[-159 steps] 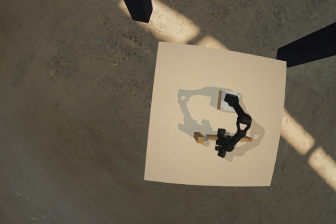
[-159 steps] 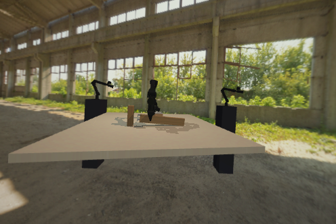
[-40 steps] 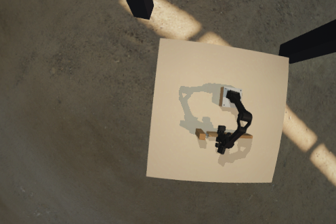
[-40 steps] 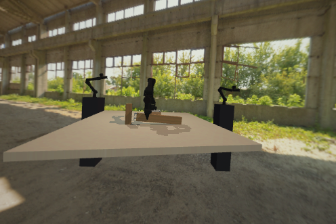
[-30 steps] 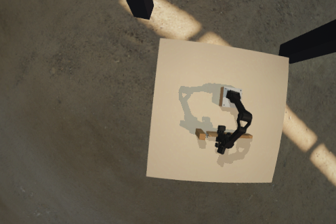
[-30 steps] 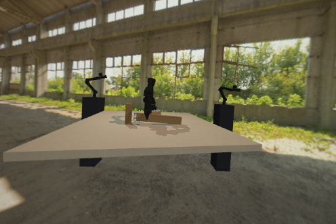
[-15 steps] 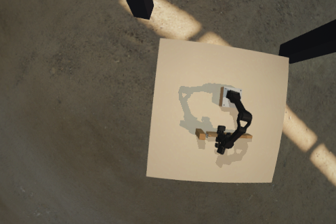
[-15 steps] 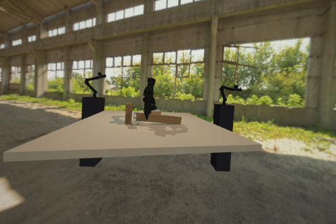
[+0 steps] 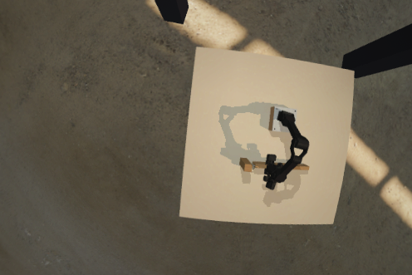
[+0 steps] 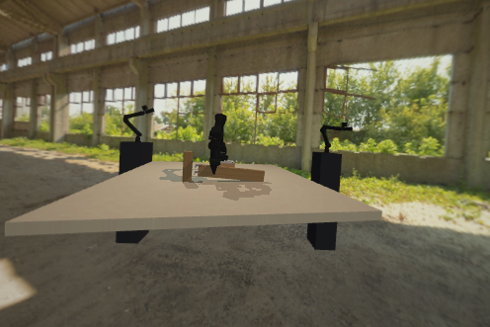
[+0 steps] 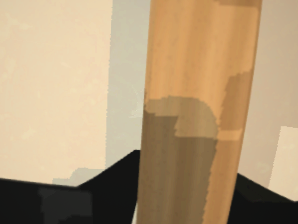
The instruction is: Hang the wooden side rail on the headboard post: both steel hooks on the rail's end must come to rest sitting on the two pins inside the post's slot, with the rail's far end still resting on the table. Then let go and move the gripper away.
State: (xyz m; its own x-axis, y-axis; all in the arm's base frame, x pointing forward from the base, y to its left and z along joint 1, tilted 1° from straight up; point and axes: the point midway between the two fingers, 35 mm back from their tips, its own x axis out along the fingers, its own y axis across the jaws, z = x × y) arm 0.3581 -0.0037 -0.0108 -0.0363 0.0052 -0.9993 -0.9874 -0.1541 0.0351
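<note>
My gripper tip is now 160 mm to the left of the headboard post, 40 mm below it and 20 mm short of it.
</note>
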